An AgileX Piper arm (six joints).
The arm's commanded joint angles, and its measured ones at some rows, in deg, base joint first. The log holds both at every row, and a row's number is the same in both.
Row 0, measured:
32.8 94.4 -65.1 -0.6 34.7 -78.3
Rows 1 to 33, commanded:
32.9 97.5 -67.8 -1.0 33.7 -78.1
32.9 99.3 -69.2 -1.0 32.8 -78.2
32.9 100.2 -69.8 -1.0 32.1 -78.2
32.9 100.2 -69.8 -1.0 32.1 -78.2
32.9 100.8 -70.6 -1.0 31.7 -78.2
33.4 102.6 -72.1 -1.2 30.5 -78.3
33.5 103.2 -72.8 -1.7 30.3 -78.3
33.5 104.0 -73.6 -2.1 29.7 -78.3
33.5 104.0 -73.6 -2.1 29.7 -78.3
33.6 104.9 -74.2 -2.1 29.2 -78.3
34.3 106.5 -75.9 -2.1 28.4 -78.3
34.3 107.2 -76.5 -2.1 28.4 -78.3
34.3 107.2 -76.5 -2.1 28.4 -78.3
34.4 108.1 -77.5 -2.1 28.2 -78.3
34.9 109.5 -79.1 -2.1 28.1 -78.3
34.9 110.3 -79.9 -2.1 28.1 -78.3
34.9 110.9 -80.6 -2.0 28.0 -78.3
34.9 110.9 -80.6 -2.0 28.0 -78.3
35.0 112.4 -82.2 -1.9 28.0 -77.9
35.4 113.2 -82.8 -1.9 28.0 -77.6
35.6 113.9 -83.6 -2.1 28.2 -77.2
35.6 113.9 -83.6 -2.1 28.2 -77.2
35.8 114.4 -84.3 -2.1 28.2 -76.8
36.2 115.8 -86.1 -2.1 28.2 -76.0
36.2 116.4 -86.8 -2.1 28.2 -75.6
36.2 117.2 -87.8 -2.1 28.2 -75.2
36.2 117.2 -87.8 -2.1 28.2 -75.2
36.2 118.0 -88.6 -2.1 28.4 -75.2
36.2 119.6 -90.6 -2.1 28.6 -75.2
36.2 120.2 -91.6 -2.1 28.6 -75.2
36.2 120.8 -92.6 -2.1 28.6 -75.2
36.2 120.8 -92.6 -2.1 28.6 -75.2
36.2 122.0 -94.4 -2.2 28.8 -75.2
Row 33, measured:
36.2 120.6 -92.0 -1.9 28.5 -75.6
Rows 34 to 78, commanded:
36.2 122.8 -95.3 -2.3 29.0 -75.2
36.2 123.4 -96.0 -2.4 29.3 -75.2
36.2 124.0 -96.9 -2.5 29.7 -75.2
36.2 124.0 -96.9 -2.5 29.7 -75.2
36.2 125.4 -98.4 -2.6 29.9 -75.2
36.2 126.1 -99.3 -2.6 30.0 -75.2
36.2 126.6 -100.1 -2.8 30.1 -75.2
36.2 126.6 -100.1 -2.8 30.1 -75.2
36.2 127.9 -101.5 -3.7 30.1 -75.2
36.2 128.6 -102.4 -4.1 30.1 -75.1
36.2 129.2 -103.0 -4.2 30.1 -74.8
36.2 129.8 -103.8 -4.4 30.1 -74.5
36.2 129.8 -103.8 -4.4 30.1 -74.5
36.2 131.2 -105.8 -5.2 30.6 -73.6
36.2 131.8 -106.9 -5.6 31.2 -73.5
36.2 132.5 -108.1 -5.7 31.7 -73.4
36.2 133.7 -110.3 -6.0 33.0 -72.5
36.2 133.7 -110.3 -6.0 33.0 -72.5
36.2 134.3 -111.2 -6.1 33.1 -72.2
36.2 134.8 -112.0 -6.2 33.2 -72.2
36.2 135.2 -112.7 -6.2 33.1 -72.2
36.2 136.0 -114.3 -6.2 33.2 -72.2
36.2 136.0 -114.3 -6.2 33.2 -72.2
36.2 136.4 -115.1 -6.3 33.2 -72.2
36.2 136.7 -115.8 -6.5 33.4 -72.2
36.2 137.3 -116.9 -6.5 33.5 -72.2
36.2 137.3 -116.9 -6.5 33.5 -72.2
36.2 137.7 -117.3 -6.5 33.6 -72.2
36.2 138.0 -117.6 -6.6 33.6 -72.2
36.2 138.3 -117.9 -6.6 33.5 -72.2
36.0 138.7 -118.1 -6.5 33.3 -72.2
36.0 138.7 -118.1 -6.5 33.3 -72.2
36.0 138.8 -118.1 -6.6 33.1 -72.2
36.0 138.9 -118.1 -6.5 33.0 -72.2
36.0 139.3 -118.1 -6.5 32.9 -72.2
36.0 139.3 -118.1 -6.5 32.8 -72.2
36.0 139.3 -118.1 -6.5 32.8 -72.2
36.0 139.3 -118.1 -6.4 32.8 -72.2
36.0 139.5 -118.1 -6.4 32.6 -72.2
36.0 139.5 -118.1 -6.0 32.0 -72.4
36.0 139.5 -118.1 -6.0 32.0 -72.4
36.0 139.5 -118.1 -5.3 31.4 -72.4
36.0 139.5 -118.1 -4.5 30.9 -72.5
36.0 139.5 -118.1 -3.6 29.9 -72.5
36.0 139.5 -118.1 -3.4 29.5 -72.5
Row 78, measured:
36.2 139.2 -117.8 -4.8 31.1 -72.4
